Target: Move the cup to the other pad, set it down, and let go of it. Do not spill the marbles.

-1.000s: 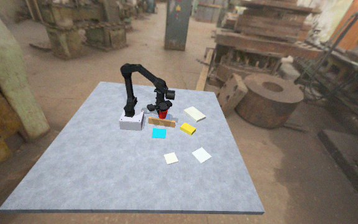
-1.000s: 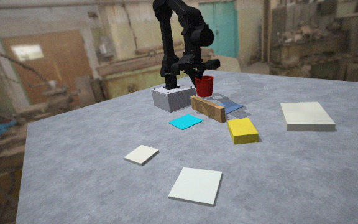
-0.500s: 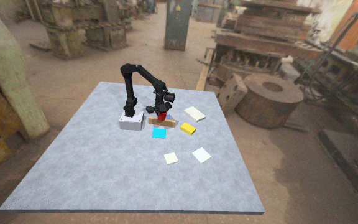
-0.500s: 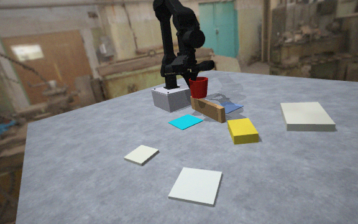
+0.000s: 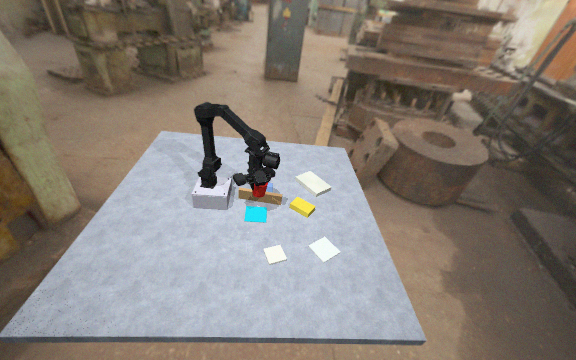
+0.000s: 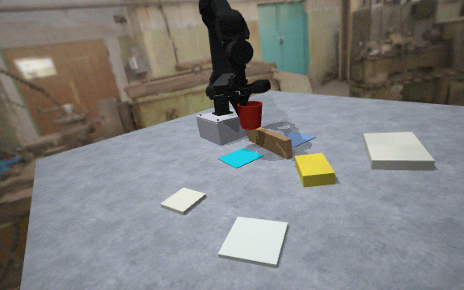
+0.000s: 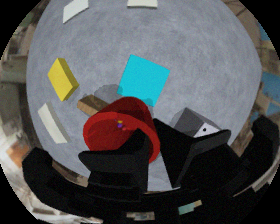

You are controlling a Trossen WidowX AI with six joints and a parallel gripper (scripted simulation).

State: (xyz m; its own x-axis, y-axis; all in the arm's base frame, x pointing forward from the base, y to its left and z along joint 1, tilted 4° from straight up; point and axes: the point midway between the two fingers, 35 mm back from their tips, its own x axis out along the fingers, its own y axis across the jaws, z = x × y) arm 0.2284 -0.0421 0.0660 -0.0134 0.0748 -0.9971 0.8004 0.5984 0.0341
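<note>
Now: the cyan pad 130 mm below my gripper tip, 30 mm to the right of it and 20 mm ahead of it. From my gripper tip the other things lie so: blue pad (170 mm to the left, 130 mm below, 30 mm ahead); then wooden block (100 mm below, 70 mm to the left, 20 mm ahead); then red cup (20 mm to the left, 20 mm ahead).
</note>
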